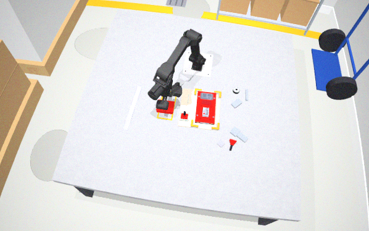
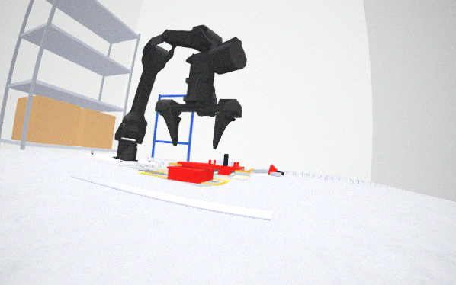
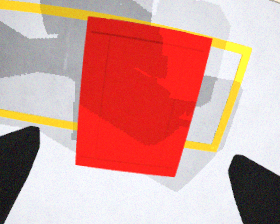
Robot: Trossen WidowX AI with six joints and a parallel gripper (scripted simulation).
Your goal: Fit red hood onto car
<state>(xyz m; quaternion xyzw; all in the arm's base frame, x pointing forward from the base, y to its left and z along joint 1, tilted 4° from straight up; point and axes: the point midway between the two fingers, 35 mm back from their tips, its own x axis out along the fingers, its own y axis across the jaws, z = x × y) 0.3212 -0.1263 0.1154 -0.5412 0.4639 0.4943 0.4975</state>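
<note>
Right now the red hood is 50 mm below my gripper tip. Round my gripper tip: long white strip 180 mm to the right, 70 mm below, 40 mm ahead.
</note>
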